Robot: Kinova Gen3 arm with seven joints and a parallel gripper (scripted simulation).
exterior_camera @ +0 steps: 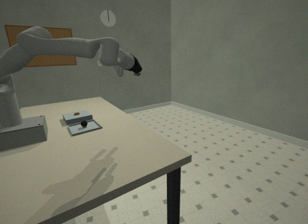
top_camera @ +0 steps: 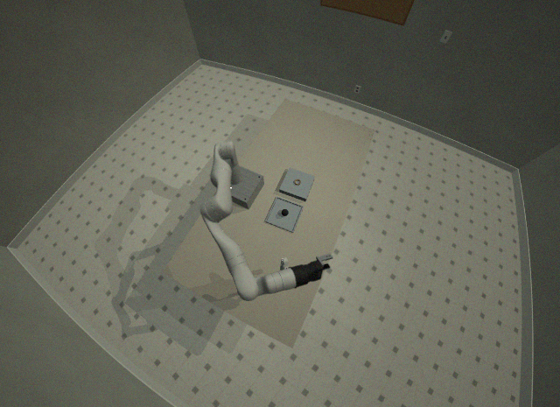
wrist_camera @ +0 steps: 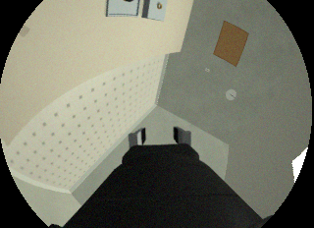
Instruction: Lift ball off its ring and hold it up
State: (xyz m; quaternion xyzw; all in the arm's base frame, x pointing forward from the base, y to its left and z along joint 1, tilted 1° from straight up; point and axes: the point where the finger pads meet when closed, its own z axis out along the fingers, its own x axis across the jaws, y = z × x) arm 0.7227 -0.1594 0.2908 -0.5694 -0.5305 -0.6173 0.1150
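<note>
Now: hand 350 mm past the dark ball, 190 mm to the right of it and 350 mm above it. From my hand the other things lie so: shallow tray: 350 mm behind, 190 mm to the left, 380 mm below; grey stand: 410 mm behind, 420 mm to the left, 350 mm below.
</note>
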